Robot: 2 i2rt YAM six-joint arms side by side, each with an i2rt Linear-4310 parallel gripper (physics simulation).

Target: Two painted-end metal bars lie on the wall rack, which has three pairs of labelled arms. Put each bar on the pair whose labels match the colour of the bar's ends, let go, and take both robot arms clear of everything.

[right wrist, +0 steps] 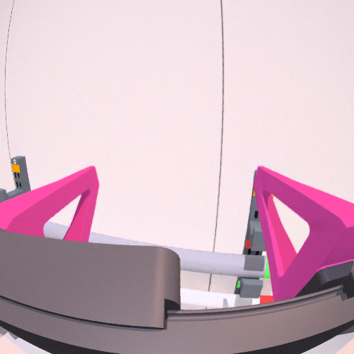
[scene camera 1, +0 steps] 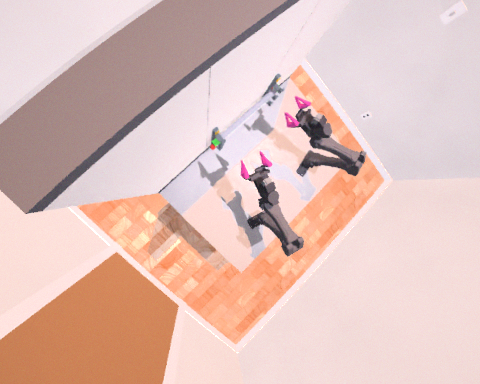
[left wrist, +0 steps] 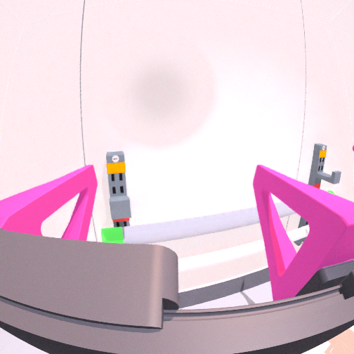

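Pixels of known places: left gripper, fingertip midpoint: [scene camera 1: 251,156]; right gripper, fingertip midpoint: [scene camera 1: 290,104]; left arm's base, link origin: [scene camera 1: 261,217]; right arm's base, link origin: [scene camera 1: 306,163].
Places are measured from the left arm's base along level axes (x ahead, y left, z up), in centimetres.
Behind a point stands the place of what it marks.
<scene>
The green-ended bar [scene camera 1: 216,142] @(z 26.1, x 53.5, y 8.9 cm) [left wrist: 190,228] [right wrist: 215,262] lies across the wall rack [left wrist: 116,182] [right wrist: 253,207], just below its upper arms and above an arm beside a green label in the right wrist view. Red labels sit beside the upper arms. The thinner red-ended bar [scene camera 1: 213,147] @(z 18.1, x 53.3, y 10.3 cm) [left wrist: 225,256] [right wrist: 266,299] lies lower and parallel; its supporting arms are hidden behind the grippers. My left gripper [scene camera 1: 252,159] @(z 39.6, x 39.2, y 0.0 cm) [left wrist: 174,173] is open and empty, apart from the rack and bars. My right gripper [scene camera 1: 292,107] @(z 40.2, x 52.6, y -28.0 cm) [right wrist: 176,174] is open and empty, also apart from them.
Orange labels mark the tops of both rack posts, which stand against the pale wall [left wrist: 200,125] [right wrist: 125,100]. A pale mat and wooden floor [scene camera 1: 260,280] lie under the arms. A long brown-topped wall edge [scene camera 1: 125,65] @(z 85.0, x 60.3, y 26.6 cm) runs above the rack in the scene view.
</scene>
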